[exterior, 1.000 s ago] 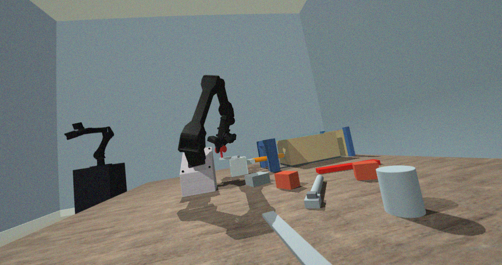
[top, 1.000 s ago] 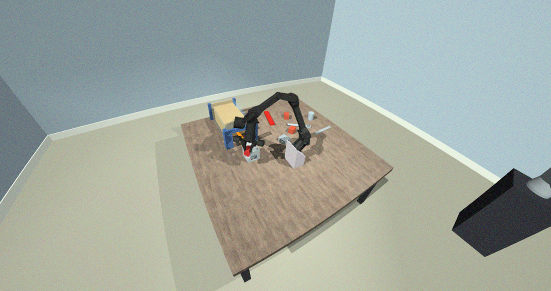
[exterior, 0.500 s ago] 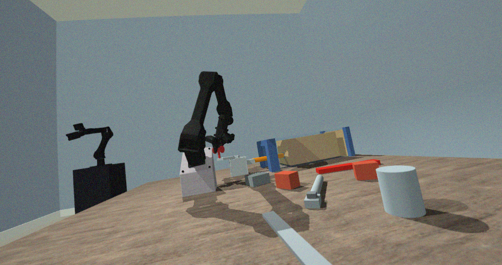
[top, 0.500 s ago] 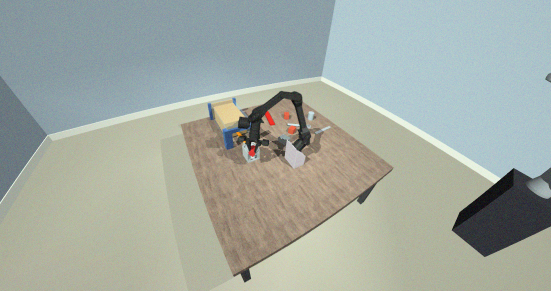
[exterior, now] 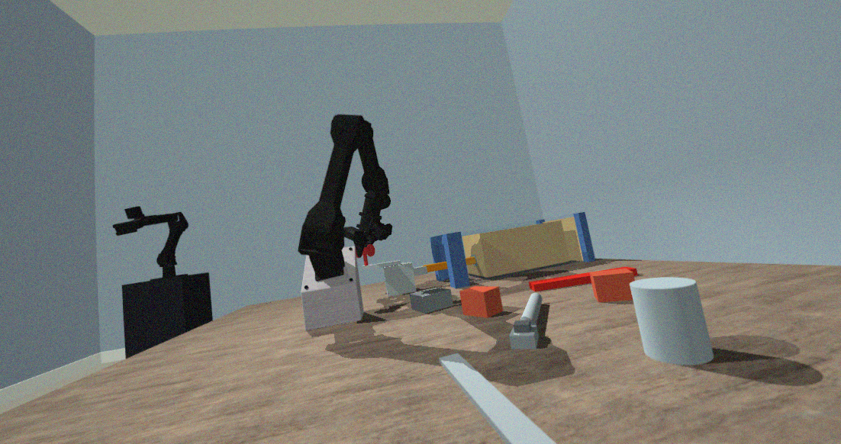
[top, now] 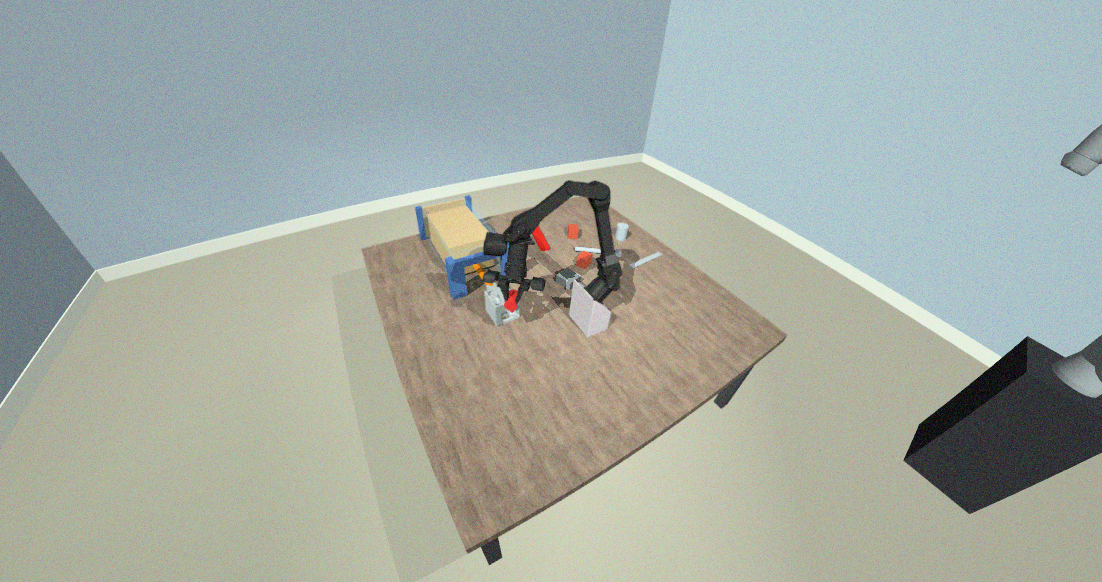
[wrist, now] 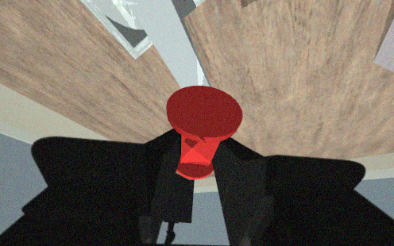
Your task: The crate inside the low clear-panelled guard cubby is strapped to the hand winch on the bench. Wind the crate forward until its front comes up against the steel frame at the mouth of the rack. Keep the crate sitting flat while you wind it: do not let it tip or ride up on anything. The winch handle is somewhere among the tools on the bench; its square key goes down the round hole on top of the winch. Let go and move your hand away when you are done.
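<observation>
The winch handle is 50 mm ahead of my gripper tip, 10 mm to the right of it and 30 mm below it. Round my gripper tip: blue steel frame (270 mm ahead, 20 mm to the right, 30 mm below); then grey winch (90 mm ahead, 30 mm to the right, 100 mm below); then red knob (10 mm ahead, 10 mm to the right).
</observation>
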